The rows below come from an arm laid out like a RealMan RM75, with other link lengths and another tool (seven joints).
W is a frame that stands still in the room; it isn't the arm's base.
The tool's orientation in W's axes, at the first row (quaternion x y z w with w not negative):
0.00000 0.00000 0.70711 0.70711
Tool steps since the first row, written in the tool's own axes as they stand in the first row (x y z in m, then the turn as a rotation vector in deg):
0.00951 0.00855 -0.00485 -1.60 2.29 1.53
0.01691 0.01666 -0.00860 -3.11 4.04 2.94
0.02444 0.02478 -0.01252 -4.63 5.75 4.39
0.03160 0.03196 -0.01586 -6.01 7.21 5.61
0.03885 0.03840 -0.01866 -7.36 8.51 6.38
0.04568 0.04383 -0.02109 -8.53 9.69 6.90
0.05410 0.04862 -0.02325 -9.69 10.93 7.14
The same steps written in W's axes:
-0.00855 0.00951 -0.00485 -2.29 -1.60 1.53
-0.01666 0.01691 -0.00860 -4.04 -3.11 2.94
-0.02478 0.02444 -0.01252 -5.75 -4.63 4.39
-0.03196 0.03160 -0.01586 -7.21 -6.01 5.61
-0.03840 0.03885 -0.01866 -8.51 -7.36 6.38
-0.04383 0.04568 -0.02109 -9.69 -8.53 6.90
-0.04862 0.05410 -0.02325 -10.93 -9.69 7.14

